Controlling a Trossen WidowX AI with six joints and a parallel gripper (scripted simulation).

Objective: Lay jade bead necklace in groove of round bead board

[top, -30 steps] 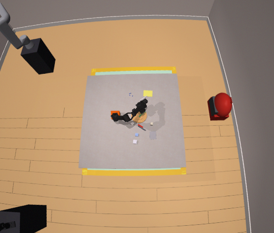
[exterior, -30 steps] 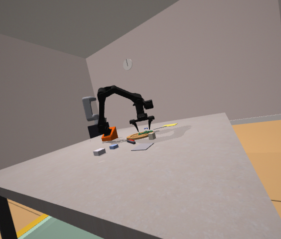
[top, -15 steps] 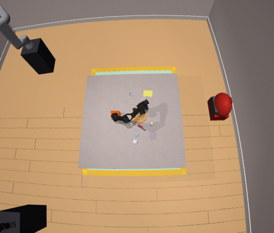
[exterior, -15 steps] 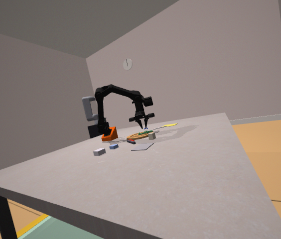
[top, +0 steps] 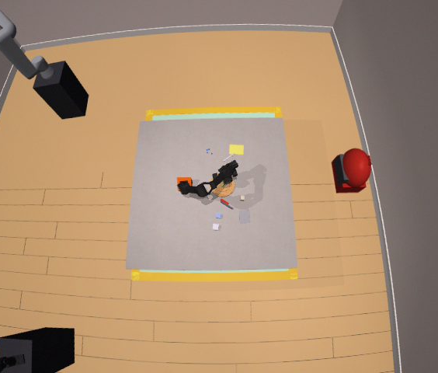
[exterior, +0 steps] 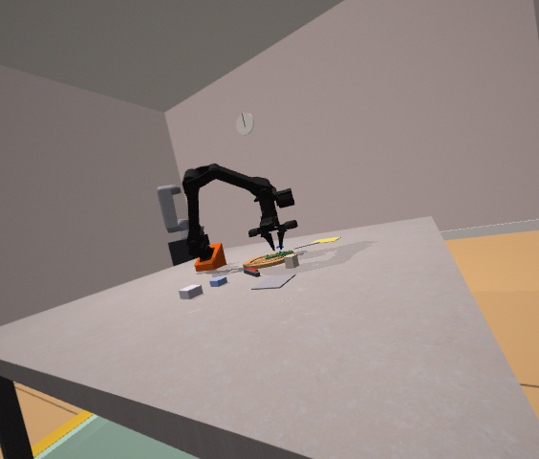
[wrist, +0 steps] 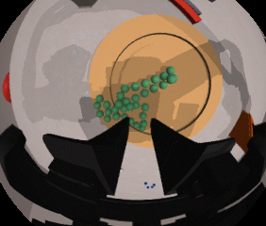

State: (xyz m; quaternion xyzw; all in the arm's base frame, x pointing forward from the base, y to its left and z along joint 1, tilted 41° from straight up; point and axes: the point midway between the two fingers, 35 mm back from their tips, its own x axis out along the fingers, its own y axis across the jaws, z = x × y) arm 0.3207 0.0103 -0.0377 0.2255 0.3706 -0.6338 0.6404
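The round wooden bead board lies 40 mm to the right of my gripper tip, 30 mm behind it and 20 mm below it. Also, from my gripper tip: beige cube (170 mm to the right, 120 mm ahead, 10 mm below); then red-handled tool (200 mm to the right, 30 mm below, 10 mm behind); then yellow sheet (270 mm to the left, 120 mm ahead, 30 mm below).
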